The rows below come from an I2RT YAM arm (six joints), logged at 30 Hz.
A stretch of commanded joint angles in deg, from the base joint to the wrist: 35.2, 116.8, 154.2, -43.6, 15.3, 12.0; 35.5, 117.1, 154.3, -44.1, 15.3, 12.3; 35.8, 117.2, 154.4, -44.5, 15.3, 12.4; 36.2, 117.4, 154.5, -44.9, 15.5, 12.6; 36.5, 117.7, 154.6, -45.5, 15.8, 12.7; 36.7, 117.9, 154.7, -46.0, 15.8, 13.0; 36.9, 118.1, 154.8, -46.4, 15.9, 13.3; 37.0, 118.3, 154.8, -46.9, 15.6, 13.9
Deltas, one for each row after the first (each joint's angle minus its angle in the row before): 0.3, 0.3, 0.1, -0.5, 0.0, 0.3; 0.3, 0.1, 0.1, -0.4, 0.0, 0.1; 0.4, 0.2, 0.1, -0.4, 0.2, 0.2; 0.3, 0.3, 0.1, -0.6, 0.3, 0.1; 0.2, 0.2, 0.1, -0.5, 0.0, 0.3; 0.2, 0.2, 0.1, -0.4, 0.1, 0.3; 0.1, 0.2, 0.0, -0.5, -0.3, 0.6
